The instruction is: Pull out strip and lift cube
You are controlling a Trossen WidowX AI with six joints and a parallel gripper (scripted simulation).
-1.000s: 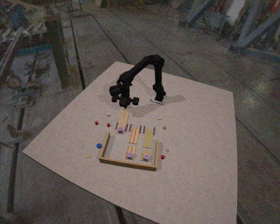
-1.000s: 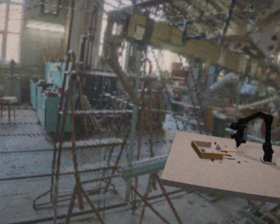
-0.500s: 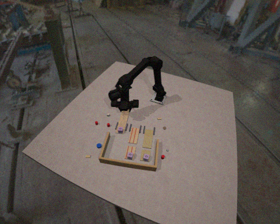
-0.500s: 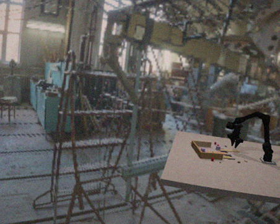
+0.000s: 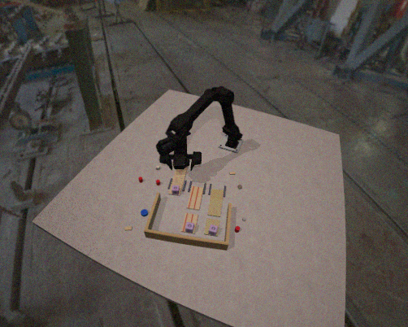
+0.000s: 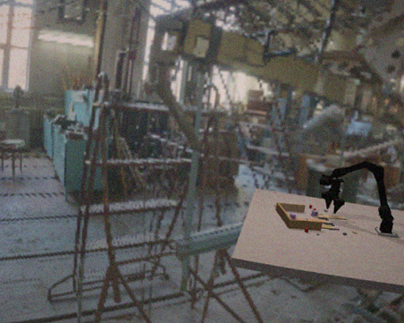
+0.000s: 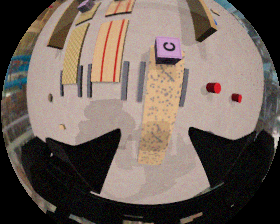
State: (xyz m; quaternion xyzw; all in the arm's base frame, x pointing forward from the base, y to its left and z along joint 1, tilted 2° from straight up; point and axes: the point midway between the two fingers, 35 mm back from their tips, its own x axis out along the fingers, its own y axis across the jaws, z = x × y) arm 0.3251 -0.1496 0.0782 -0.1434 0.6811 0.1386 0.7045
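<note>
Right now the speckled tan strip is 10 mm ahead of my gripper tip, 10 mm to the right of it and 40 mm below it. Round my gripper tip: white block: 10 mm ahead, 130 mm to the right, 40 mm below; blue piece: 260 mm ahead, 40 mm to the right, 40 mm below.
</note>
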